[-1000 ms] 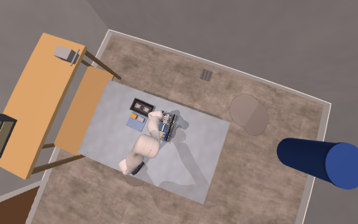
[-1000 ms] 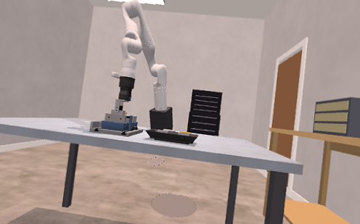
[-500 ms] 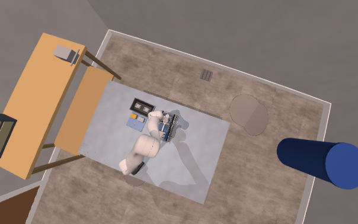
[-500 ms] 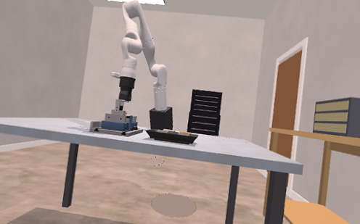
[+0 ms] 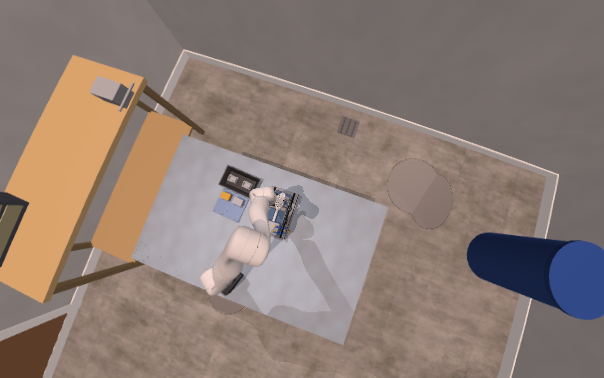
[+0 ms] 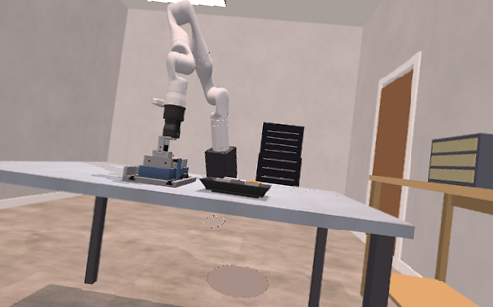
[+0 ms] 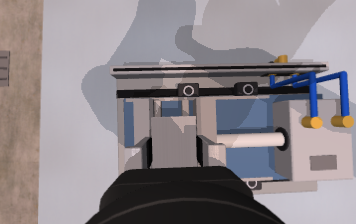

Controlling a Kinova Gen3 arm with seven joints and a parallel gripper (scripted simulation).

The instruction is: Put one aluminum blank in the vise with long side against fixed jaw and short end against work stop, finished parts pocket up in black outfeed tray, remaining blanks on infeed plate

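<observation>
My gripper is now 90 mm above the vise and 70 mm past it. Also, from my hand: yellow brass blank 360 mm to the left, 100 mm below, 60 mm behind.
</observation>
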